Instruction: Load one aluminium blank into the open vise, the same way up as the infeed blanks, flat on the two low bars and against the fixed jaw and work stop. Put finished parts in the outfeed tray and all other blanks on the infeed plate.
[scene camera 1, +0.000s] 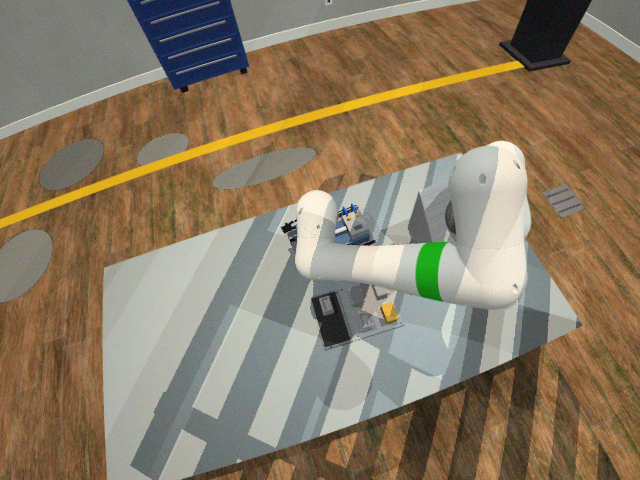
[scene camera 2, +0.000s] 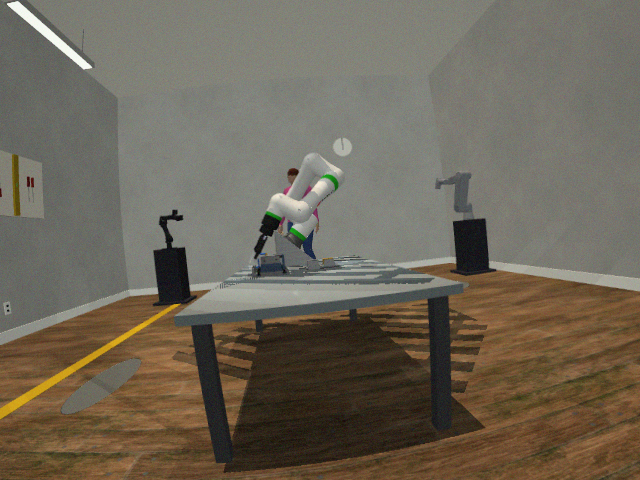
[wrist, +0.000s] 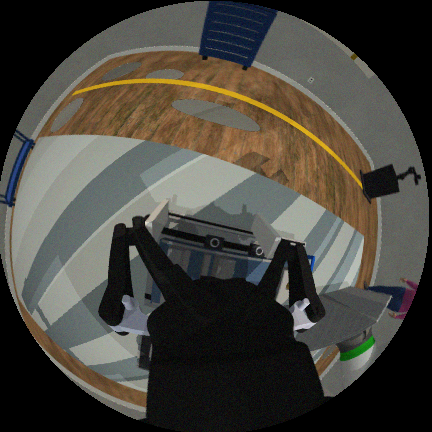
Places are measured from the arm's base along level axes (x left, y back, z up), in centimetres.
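Where they show: gripper, fingertip midpoint: (scene camera 2: 251, 263) (wrist: 211, 215); arm's base at its link origin: (scene camera 2: 291, 243) (wrist: 352, 328).
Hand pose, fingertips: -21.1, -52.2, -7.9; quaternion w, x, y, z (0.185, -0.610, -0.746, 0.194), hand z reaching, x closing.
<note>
Each offset is from my fingertips to the centre of the thing, as dx, dy, dz. "pt": to the spot under its first point. Level surfaces: height alone.
My gripper (scene camera 2: 255, 256) (wrist: 211, 215) is open, its two pale pads wide apart with nothing between them. It is tilted, with its fingertips low at the side of the vise {+9.3, +7.1, -1.7} (scene camera 1: 359, 227) (scene camera 2: 271, 265) (wrist: 255, 270). The arm hides the gripper and part of the vise in scene camera 1, and the gripper's body covers much of the vise in the wrist view. I cannot tell whether a blank lies between the jaws. A black tray (scene camera 1: 336, 329) holds a grey part {+33.3, -2.1, -4.3} (scene camera 1: 326, 304). Beside it, a grey plate {pt +43.9, +4.8, -5.9} (scene camera 1: 355, 329) bears a light block {+33.3, +17.2, -4.1} (scene camera 1: 381, 291) and a grey piece {+42.3, +8.2, -4.1} (scene camera 1: 366, 320).
A yellow block {+42.4, +17.2, -4.1} (scene camera 1: 389, 312) stands at the plate's right side. A grey slanted panel (scene camera 1: 435, 210) (scene camera 2: 290, 251) (wrist: 345, 316) stands on the table {dz -6.7} (scene camera 1: 149, 330) (scene camera 2: 320, 299) near the arm's base. The forearm spans the space between the vise and the plate in scene camera 1. A person (scene camera 2: 314, 217) stands behind.
</note>
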